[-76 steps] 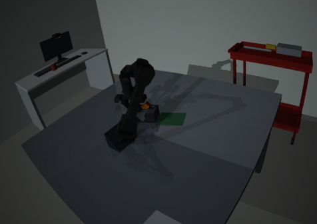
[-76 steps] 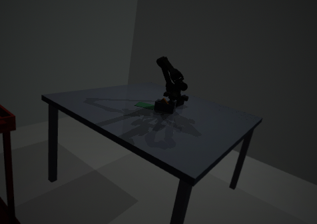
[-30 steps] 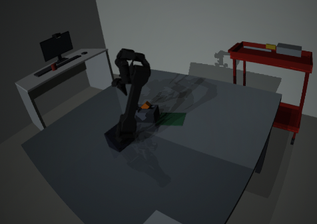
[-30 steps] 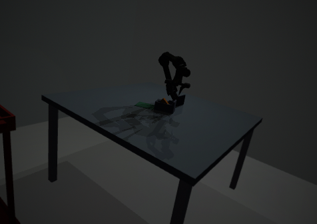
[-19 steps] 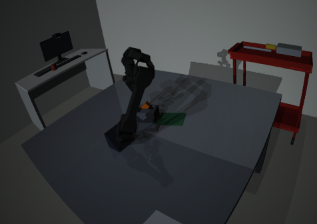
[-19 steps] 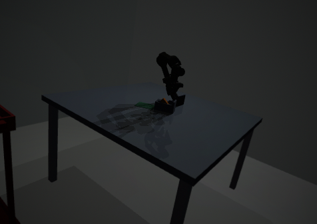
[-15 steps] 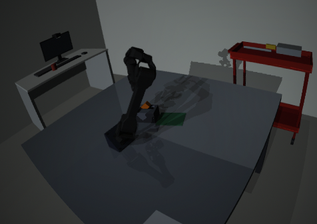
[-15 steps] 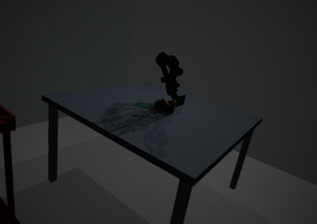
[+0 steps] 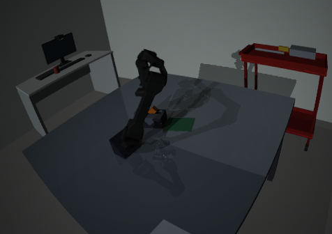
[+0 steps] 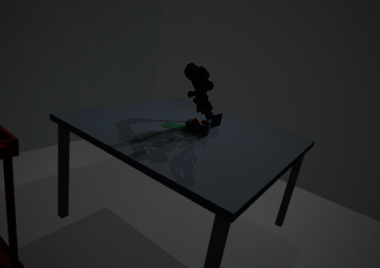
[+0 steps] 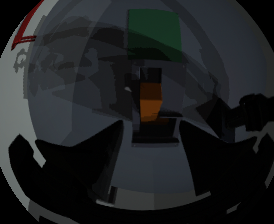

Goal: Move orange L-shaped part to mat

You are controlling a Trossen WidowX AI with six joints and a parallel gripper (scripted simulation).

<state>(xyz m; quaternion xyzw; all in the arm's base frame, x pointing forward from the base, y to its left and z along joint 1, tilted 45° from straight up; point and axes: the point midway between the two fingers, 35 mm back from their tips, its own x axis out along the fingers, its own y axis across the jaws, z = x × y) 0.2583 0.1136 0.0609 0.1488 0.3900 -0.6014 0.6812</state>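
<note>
Right now the orange L-shaped part is 10 cm below my gripper tip, 3 cm behind it and 2 cm to the left of it. From my gripper tip the other things lie so: green mat (15 cm below, 14 cm to the right, 4 cm ahead).
</note>
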